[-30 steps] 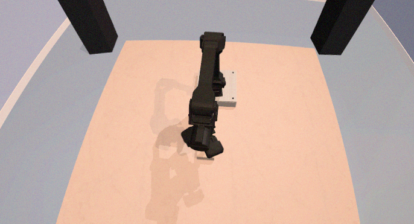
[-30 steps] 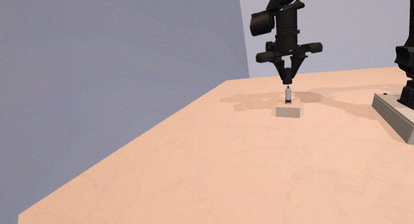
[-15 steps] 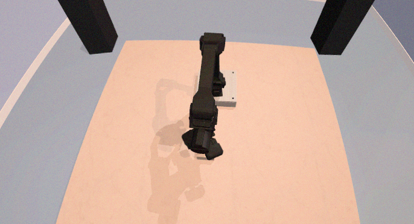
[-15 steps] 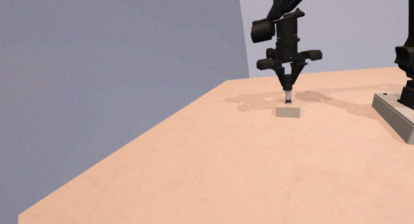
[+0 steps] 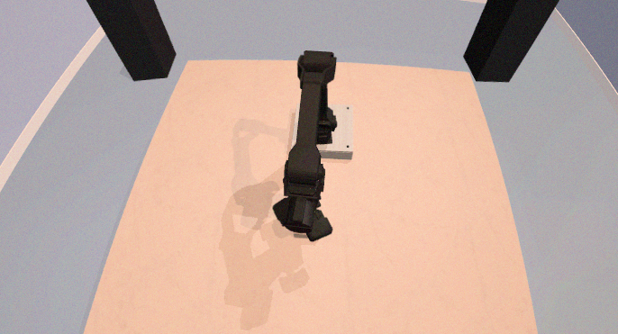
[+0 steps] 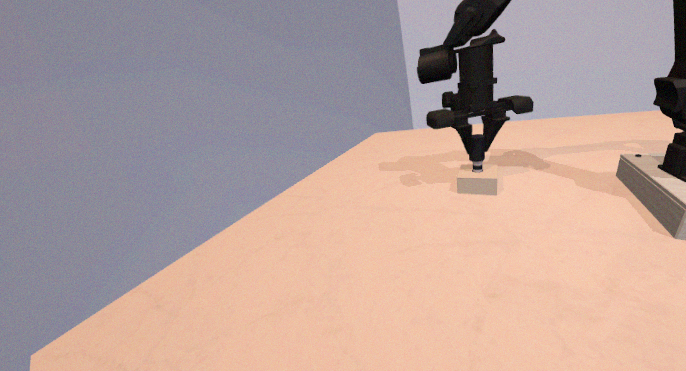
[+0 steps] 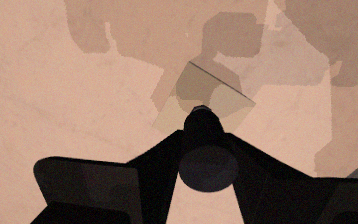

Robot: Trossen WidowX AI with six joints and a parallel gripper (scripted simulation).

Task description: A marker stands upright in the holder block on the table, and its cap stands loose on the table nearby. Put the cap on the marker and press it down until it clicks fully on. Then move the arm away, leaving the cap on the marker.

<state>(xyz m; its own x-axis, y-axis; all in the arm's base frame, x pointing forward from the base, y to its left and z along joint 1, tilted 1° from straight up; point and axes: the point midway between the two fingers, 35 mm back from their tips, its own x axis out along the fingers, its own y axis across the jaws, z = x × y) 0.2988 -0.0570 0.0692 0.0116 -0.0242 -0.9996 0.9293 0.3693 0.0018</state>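
Right now the dark cap is 10 mm above my gripper tip. From my gripper tip the other things lie so: beige holder block: 60 mm below.
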